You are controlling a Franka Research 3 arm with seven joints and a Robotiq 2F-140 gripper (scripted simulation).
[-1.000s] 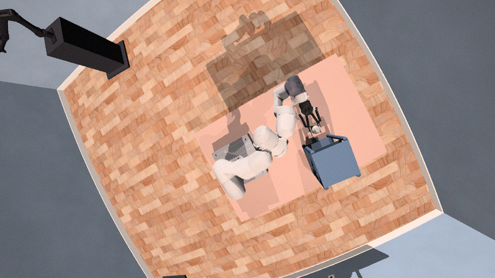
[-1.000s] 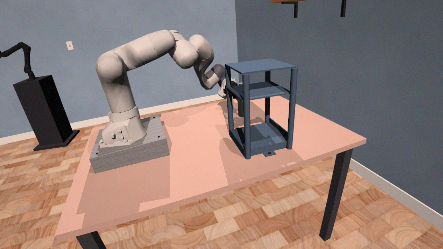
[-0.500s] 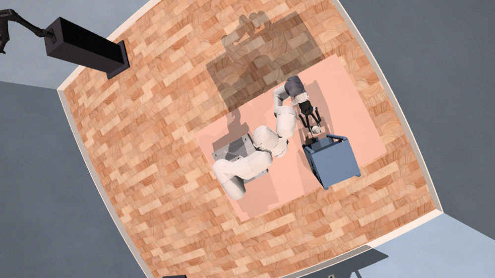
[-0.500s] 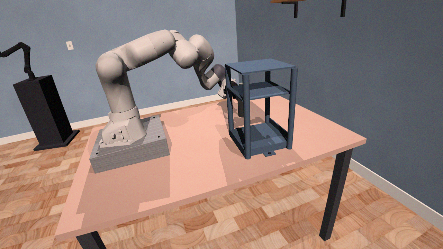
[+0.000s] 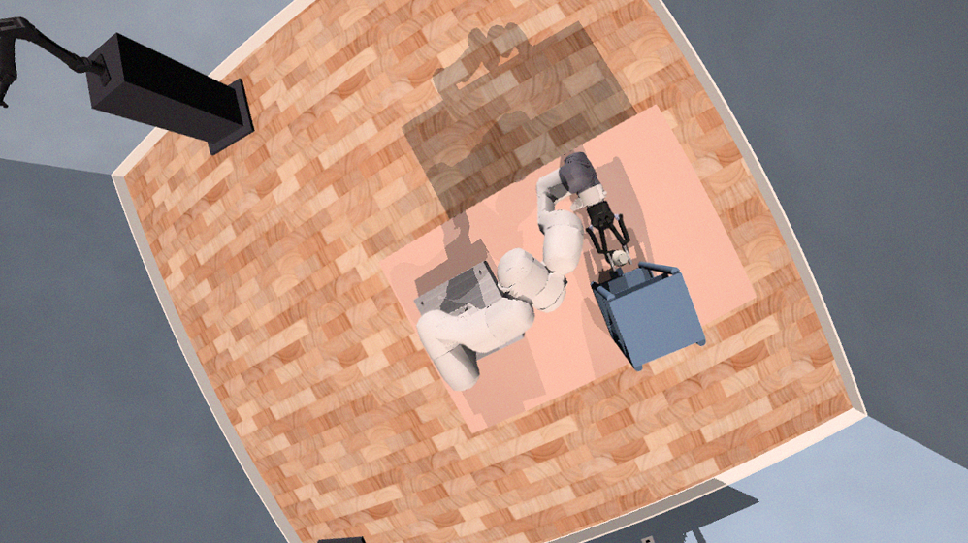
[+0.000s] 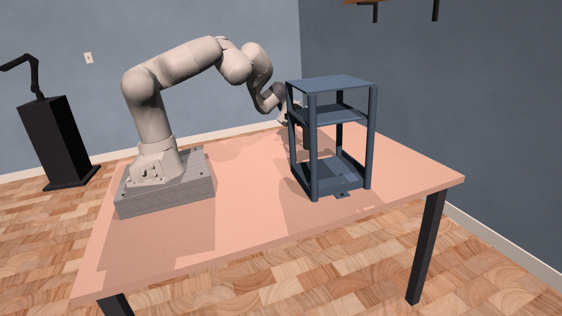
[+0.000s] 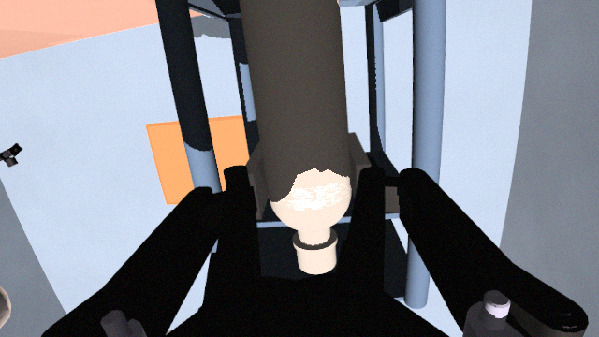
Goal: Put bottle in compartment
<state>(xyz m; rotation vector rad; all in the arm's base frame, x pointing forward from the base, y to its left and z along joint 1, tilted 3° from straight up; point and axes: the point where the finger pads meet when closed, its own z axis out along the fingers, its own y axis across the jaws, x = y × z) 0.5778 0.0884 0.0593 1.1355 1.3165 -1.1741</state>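
Now: the shelving unit 20 mm ahead of my hand, 190 mm to the right of it and 20 mm above it. Also, from my hand: bottle: 10 mm above.
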